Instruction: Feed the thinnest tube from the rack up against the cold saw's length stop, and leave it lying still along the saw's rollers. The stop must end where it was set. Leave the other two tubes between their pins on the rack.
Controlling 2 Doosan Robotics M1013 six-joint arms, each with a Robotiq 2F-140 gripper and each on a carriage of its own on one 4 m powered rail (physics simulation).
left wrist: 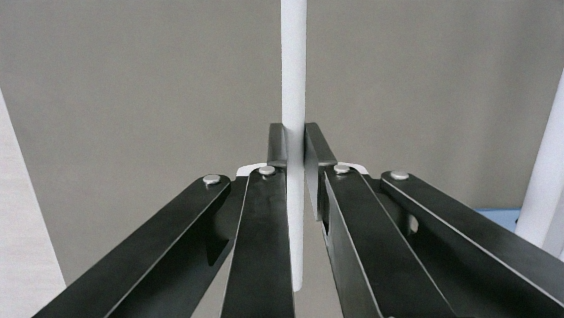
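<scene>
A thin white tube [294,75] runs from the top edge of the left wrist view down between the fingers, and its lower end shows below the fingertips. My left gripper [293,143] is shut on this tube, with a finger pad against each side of it. Whether it is the thinnest tube cannot be told from this view alone. The saw's length stop and rollers do not show here. The right gripper does not show in this view.
A thicker white tube or post [542,170] stands slanted at the right edge. A blue surface [497,217] shows behind it at the lower right. A pale, light-coloured surface [22,225] fills the lower left edge. A grey-brown surface lies behind the gripper.
</scene>
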